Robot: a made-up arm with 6 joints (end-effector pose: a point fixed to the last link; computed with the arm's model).
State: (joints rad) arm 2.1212 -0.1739 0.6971 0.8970 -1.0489 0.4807
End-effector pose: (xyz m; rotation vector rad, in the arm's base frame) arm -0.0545 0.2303 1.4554 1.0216 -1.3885 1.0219
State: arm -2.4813 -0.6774 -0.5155 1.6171 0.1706 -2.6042
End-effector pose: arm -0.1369 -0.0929 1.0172 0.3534 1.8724 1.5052
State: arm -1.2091 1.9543 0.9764 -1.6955 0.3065 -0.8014
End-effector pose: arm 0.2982 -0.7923 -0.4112 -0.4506 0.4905 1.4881
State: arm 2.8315 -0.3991 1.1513 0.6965 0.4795 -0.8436
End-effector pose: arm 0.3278 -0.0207 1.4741 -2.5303 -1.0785 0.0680
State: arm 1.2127 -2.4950 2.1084 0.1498 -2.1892 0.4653
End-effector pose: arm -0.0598 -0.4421 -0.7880 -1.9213 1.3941 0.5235
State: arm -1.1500 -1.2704 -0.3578 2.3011 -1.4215 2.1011
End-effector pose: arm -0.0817 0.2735 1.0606 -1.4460 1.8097 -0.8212
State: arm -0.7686 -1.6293 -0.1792 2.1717 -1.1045 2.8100
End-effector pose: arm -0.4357 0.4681 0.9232 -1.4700 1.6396 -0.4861
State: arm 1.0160 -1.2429 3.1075 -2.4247 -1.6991 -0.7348
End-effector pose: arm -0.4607 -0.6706 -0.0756 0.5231 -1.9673 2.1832
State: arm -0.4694 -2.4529 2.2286 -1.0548 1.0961 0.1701
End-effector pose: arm -0.4095 0.1835 -0.7164 -0.5512 -1.1771 -2.0790
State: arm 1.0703 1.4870 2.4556 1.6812 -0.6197 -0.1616
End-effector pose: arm 0.4344 0.7612 0.9407 0.3442 -2.3323 -0.1284
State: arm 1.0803 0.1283 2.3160 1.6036 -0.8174 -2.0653
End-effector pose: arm -0.1596 -0.3441 1.3767 -2.2936 0.3738 0.8765
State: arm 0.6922 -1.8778 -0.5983 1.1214 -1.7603 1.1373
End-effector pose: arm -0.3227 -0.3602 0.7728 -0.6367 -1.1416 -0.0798
